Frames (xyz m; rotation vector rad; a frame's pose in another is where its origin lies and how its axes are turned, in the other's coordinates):
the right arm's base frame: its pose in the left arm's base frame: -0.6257 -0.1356 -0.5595 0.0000 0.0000 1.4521
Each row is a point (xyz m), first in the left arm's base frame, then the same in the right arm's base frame.
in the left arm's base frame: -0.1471 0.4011 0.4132
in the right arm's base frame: 0.5896 -0.4117 0.9727
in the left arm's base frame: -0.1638 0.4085 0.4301
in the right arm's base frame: 0.5950 -0.3942 0.9896
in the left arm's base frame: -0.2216 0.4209 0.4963
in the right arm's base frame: 0.6004 -0.3354 1.0558
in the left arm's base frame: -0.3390 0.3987 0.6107
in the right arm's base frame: 0.5645 -0.2214 1.1702
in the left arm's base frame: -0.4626 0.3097 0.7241
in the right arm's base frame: 0.4615 -0.1092 1.2836
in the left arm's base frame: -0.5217 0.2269 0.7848
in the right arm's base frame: 0.3723 -0.0603 1.3443
